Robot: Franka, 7 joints.
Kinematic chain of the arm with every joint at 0, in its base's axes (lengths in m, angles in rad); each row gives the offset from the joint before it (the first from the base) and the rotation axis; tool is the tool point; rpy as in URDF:
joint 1: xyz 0 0 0.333 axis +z
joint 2: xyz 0 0 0 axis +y
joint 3: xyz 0 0 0.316 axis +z
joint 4: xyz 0.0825 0 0 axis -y
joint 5: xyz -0.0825 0 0.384 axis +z
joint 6: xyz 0 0 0 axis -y
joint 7: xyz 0.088 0 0 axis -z
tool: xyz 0 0 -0.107 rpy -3.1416 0 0
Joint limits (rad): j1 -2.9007..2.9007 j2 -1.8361..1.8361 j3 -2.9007..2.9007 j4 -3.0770..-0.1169 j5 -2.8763..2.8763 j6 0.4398..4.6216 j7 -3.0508..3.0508
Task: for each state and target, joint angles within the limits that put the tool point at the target. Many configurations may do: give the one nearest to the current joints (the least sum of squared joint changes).
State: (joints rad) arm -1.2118 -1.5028 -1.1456 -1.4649 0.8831 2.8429 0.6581
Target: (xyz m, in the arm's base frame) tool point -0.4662 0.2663 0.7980
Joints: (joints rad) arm -1.4624 -1.4552 -0.7420 -1.6833 0.8862 2.7641 0.6581
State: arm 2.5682 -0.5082 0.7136 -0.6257 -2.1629 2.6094 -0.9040
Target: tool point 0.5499 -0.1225 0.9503
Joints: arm 2.8779 -0.8017 0.6755 -0.1169 -2.1617 1.9830 -0.9040
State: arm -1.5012 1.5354 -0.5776 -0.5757 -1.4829 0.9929 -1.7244
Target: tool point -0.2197 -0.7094 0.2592
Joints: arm -1.5327 1.5039 -0.5941 -0.5661 -1.4915 1.0155 -1.7244
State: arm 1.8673 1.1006 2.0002 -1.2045 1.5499 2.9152 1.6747
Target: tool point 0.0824 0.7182 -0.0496
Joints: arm 1.0037 1.8361 1.2505 -0.7786 1.4921 3.1542 1.6747
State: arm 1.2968 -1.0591 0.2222 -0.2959 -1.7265 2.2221 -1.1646
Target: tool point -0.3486 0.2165 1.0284
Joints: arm 0.7786 -0.6146 0.8968 -1.1079 -1.7238 2.4316 -1.1646
